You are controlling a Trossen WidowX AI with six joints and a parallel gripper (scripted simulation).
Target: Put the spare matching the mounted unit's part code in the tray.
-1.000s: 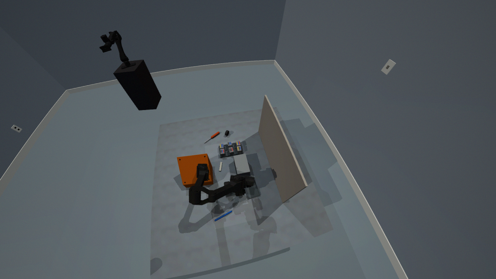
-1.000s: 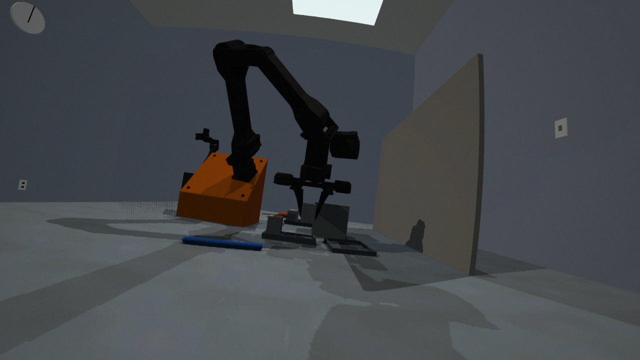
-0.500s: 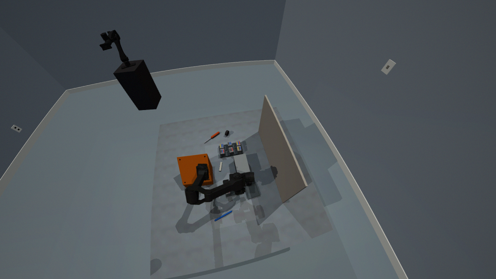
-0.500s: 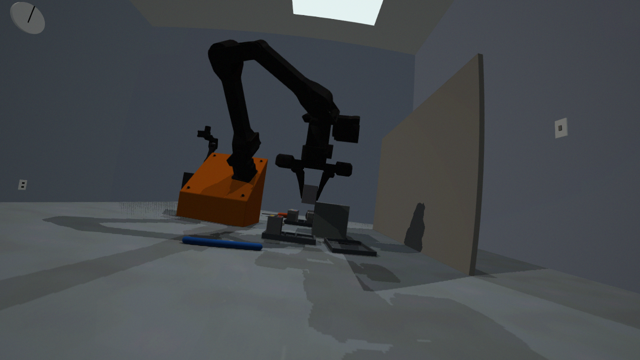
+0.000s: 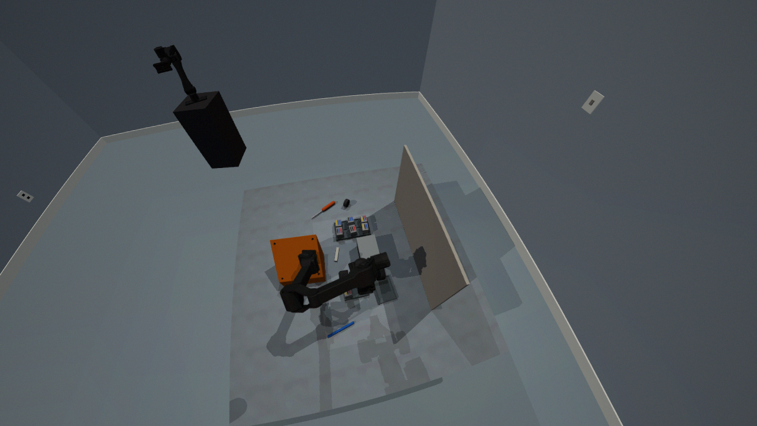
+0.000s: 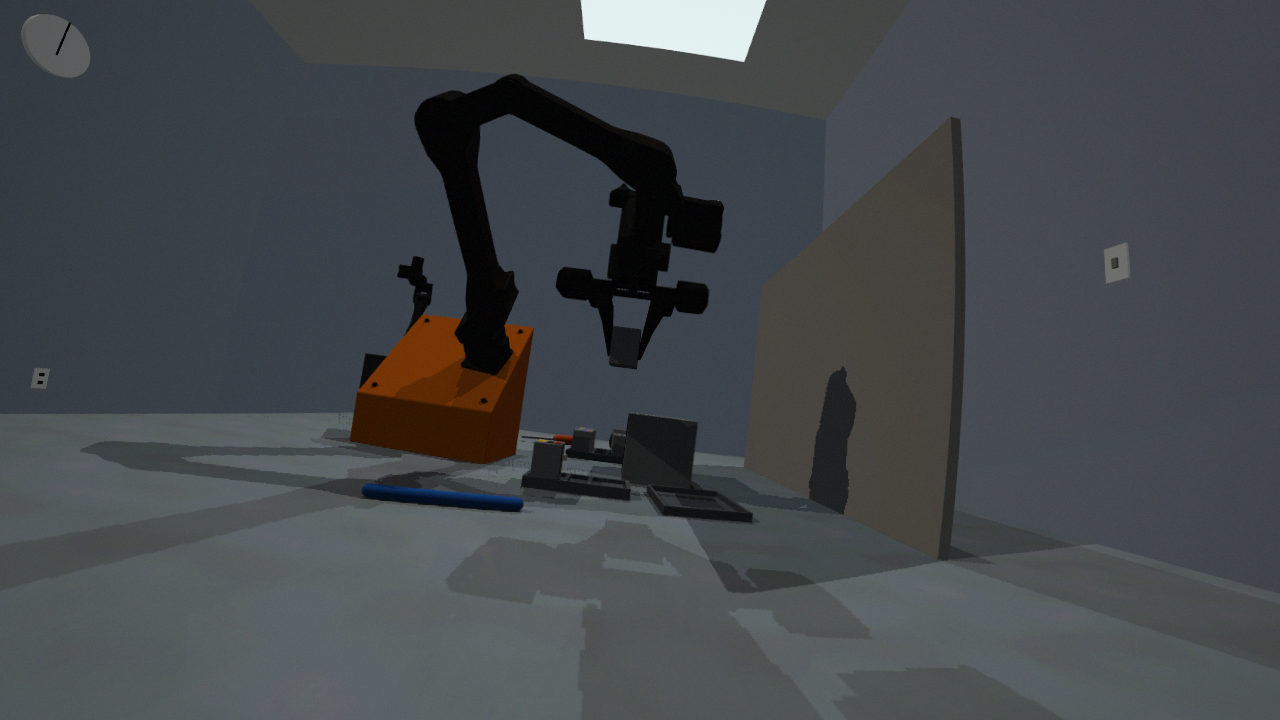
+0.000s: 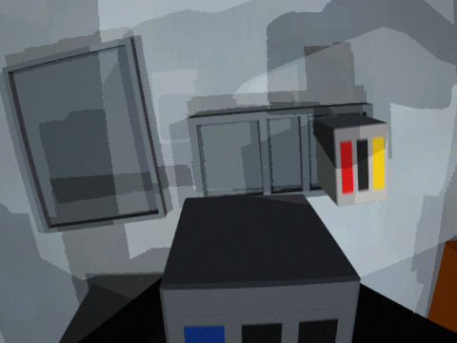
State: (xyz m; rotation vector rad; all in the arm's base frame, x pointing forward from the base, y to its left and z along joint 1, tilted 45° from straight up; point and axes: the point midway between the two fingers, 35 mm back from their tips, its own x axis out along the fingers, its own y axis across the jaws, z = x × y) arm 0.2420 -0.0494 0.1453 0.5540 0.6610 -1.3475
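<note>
The dark-rimmed tray is 16 cm below my gripper tip and 11 cm ahead of it. Round my gripper tip: rack: 16 cm below, 4 cm behind; grey spare block: 2 cm above; mounted unit: 19 cm to the left, 12 cm below, 4 cm ahead.
</note>
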